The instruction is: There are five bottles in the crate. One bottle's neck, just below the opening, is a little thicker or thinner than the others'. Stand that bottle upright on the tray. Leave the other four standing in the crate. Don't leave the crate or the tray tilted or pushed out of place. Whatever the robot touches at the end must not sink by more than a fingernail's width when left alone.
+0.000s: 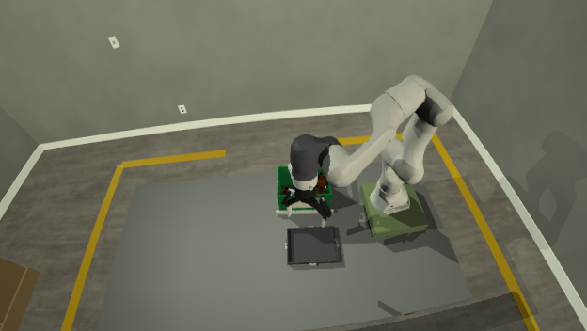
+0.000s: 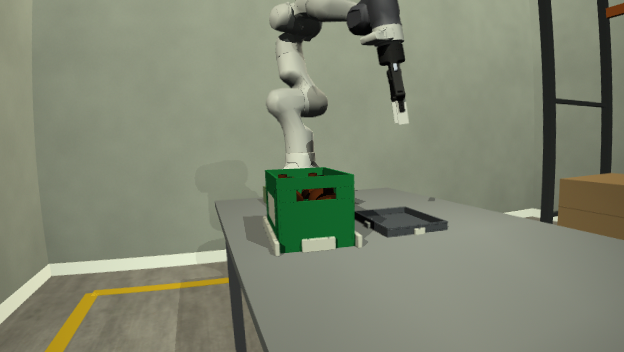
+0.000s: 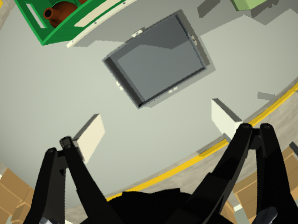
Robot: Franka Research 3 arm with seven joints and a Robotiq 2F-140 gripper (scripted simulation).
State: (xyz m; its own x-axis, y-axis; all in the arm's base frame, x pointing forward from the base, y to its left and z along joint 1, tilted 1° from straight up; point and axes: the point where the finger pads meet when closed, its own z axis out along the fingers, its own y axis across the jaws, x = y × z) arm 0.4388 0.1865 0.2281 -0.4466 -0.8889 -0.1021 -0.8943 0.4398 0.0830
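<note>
Now: hand 2 cm past the green crate, 29 cm to the left of it and 23 cm above it. Also, from my hand: dark grey tray 3 cm behind, 30 cm below.
</note>
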